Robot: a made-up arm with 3 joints. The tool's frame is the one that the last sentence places.
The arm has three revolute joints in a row. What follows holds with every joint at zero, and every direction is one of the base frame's.
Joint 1 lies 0.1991 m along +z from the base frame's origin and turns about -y.
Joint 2 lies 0.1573 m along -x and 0.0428 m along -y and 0.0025 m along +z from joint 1 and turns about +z.
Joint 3 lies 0.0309 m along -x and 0.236 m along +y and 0.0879 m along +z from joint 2 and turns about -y.
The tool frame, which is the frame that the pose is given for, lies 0.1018 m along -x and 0.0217 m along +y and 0.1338 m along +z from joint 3; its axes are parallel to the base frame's.
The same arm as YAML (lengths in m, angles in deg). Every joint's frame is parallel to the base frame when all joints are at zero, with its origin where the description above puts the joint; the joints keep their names.
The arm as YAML. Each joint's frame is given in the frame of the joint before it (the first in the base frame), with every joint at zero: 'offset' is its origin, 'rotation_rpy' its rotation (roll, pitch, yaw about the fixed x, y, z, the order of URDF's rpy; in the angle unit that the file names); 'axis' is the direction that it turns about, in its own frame. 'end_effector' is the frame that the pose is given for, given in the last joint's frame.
length_unit: m
angle_unit: deg
chain:
  - id: joint 1
    offset: [0.0, 0.0, 0.1991]
    rotation_rpy: [0.0, 0.0, 0.0]
    axis: "-y"
  - id: joint 2
    offset: [-0.1573, -0.0428, 0.0025]
    rotation_rpy: [0.0, 0.0, 0.0]
    axis: "+z"
  - id: joint 3
    offset: [-0.0309, 0.236, 0.0879]
    rotation_rpy: [0.0, 0.0, 0.0]
    axis: "-y"
end_effector:
  offset: [-0.1018, 0.0217, 0.1338]
  rotation_rpy: [0.0, 0.0, 0.0]

